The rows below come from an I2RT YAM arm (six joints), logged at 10 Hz.
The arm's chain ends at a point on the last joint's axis. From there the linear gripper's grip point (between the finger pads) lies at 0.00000 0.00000 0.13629 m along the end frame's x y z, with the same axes.
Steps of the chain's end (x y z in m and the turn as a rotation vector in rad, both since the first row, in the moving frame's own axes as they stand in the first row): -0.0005 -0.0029 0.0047 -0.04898 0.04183 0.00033; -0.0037 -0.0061 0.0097 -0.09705 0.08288 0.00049; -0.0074 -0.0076 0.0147 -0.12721 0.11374 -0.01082; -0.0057 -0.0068 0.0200 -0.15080 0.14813 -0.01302; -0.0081 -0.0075 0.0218 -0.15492 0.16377 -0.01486; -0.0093 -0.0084 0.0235 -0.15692 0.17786 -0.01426
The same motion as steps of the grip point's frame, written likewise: 0.0052 0.0038 0.0044 -0.04898 0.04183 0.00033; 0.0076 0.0071 0.0086 -0.09705 0.08288 0.00049; 0.0081 0.0096 0.0127 -0.12721 0.11374 -0.01082; 0.0145 0.0135 0.0170 -0.15080 0.14813 -0.01302; 0.0142 0.0133 0.0184 -0.15492 0.16377 -0.01486; 0.0149 0.0126 0.0197 -0.15692 0.17786 -0.01426
